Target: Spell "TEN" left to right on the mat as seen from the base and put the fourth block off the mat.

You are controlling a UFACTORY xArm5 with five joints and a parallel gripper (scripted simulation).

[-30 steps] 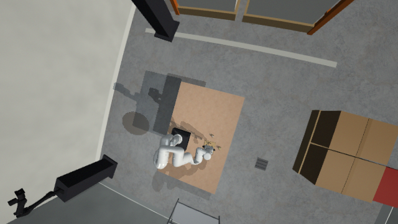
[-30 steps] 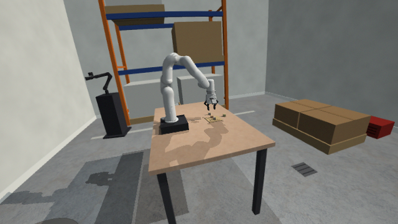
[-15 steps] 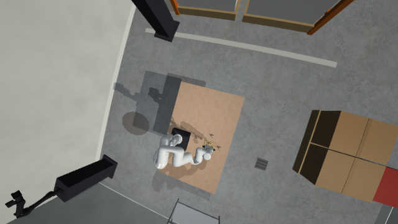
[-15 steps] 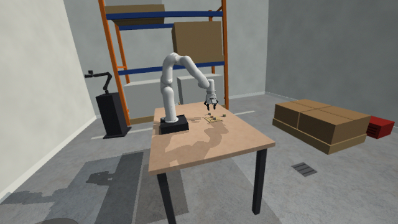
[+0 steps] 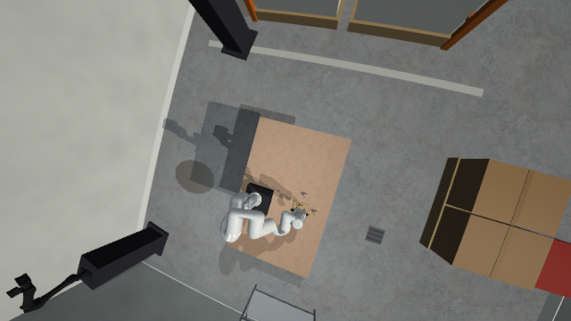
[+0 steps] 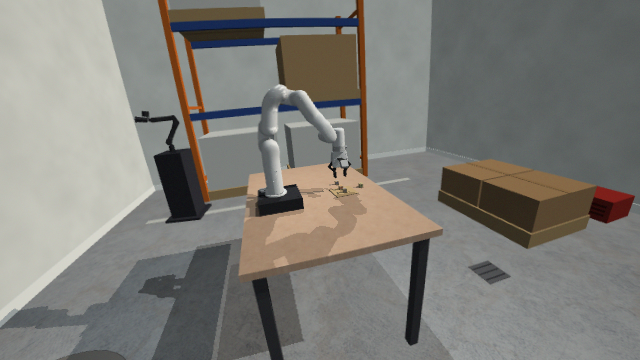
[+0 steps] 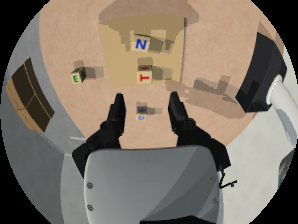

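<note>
The tan mat is 10 mm ahead of my hand, 40 mm to the right of it and 100 mm below it.
</note>
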